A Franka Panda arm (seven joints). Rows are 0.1 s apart.
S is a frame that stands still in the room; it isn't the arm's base.
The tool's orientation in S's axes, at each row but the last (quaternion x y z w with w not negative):
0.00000 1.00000 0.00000 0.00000
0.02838 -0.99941 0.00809 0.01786
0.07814 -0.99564 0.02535 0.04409
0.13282 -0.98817 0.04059 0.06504
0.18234 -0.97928 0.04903 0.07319
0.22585 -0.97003 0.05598 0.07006
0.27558 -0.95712 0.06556 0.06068
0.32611 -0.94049 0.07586 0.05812
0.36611 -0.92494 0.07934 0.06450
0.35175 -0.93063 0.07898 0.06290
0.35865 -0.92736 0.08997 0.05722
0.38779 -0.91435 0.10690 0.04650
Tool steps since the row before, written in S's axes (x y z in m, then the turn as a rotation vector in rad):
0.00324 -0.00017 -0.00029 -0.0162 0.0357 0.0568
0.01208 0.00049 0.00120 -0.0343 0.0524 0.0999
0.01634 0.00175 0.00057 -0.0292 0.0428 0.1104
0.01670 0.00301 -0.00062 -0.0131 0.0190 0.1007
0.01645 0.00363 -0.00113 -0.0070 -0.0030 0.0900
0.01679 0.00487 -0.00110 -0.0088 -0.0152 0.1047
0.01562 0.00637 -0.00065 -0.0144 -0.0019 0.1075
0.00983 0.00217 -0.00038 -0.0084 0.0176 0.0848
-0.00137 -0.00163 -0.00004 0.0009 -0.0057 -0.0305
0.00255 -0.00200 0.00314 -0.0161 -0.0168 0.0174
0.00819 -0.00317 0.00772 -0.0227 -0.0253 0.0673
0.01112 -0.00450 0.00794 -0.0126 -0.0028 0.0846
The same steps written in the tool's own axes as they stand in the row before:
-0.00324 -0.00017 0.00029 0.0162 0.0357 -0.0568
-0.01204 -0.00022 -0.00163 0.0349 0.0528 -0.0995
-0.01629 -0.00088 -0.00204 0.0323 0.0420 -0.1098
-0.01683 -0.00154 -0.00165 0.0217 0.0154 -0.0998
-0.01663 -0.00254 -0.00140 0.0220 -0.0065 -0.0874
-0.01719 -0.00306 -0.00146 0.0312 -0.0177 -0.0999
-0.01654 -0.00296 -0.00162 0.0295 -0.0038 -0.1043
-0.00905 -0.00439 -0.00061 0.0094 0.0100 -0.0859
0.00207 -0.00023 0.00044 -0.0023 -0.0017 0.0309
-0.00007 -0.00350 -0.00285 0.0258 -0.0035 -0.0128
-0.00264 -0.00881 -0.00723 0.0448 -0.0115 -0.0596
-0.00325 -0.01231 -0.00671 0.0249 -0.0063 -0.0816

